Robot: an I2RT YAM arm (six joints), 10 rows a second.
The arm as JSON. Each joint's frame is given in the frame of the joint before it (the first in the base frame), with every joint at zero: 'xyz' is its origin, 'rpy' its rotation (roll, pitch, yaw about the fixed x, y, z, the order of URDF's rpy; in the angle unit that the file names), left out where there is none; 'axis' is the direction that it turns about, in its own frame. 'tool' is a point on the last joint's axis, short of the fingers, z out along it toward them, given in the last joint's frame.
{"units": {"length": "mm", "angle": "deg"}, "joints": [
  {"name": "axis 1", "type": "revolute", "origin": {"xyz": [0.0, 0.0, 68.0]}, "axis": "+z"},
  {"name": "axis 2", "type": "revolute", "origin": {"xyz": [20.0, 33.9, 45.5]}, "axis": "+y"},
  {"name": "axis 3", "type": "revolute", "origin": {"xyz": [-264.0, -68.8, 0.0]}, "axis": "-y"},
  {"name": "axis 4", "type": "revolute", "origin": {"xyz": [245.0, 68.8, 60.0]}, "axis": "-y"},
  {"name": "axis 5", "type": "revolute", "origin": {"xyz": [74.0, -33.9, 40.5]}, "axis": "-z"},
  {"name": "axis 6", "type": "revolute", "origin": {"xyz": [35.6, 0.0, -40.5]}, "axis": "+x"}
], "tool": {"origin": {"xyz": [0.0, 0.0, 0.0], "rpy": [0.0, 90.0, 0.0]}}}
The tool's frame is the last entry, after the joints.
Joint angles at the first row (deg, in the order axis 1, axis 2, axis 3, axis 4, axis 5, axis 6):
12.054 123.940 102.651 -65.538 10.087 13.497
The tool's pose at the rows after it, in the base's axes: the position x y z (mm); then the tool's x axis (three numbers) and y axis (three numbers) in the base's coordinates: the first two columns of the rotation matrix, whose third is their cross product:
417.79, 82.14, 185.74, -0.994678, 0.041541, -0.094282, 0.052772, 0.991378, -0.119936
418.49, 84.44, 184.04, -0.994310, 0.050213, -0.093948, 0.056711, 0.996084, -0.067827
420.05, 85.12, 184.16, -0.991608, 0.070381, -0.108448, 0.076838, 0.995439, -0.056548
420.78, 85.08, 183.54, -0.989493, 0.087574, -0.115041, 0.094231, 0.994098, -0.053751
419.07, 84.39, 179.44, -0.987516, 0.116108, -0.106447, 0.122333, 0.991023, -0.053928
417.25, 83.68, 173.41, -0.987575, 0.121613, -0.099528, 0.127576, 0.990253, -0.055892
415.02, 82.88, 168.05, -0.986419, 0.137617, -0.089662, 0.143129, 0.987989, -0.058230
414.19, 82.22, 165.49, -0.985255, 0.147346, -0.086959, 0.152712, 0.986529, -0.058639
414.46, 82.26, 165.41, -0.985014, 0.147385, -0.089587, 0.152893, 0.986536, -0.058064
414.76, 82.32, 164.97, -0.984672, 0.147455, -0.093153, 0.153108, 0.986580, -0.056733
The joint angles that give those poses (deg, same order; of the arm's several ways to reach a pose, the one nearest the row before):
11.792 124.466 102.413 -64.403 8.032 14.262
11.836 124.486 102.082 -63.374 5.147 14.721
11.857 124.486 102.082 -62.499 4.841 15.879
11.835 124.530 101.997 -62.042 4.885 16.841
11.792 124.531 101.078 -61.735 4.885 18.458
11.748 124.531 99.701 -60.795 4.885 18.743
11.704 124.530 98.477 -60.227 4.885 19.638
11.639 124.530 97.886 -59.833 4.885 20.141
11.639 124.530 97.864 -59.658 4.907 20.141
11.639 124.530 97.754 -59.330 4.907 20.141

